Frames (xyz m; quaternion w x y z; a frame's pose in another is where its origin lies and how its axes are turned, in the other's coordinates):
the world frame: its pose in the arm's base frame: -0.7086 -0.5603 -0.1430 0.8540 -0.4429 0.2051 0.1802
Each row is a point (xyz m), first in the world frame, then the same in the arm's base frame.
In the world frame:
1: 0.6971 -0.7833 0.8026
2: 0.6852 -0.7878 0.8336
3: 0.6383 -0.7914 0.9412
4: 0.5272 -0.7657 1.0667
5: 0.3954 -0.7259 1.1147
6: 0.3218 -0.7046 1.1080
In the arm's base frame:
1: 0.4210 -0.2311 0.4564
2: 0.4190 -0.2093 0.4817
3: 0.4014 -0.1278 0.5645
4: 0.3182 -0.0236 0.6693
5: 0.1957 0.0212 0.7344
6: 0.1214 0.0179 0.7539

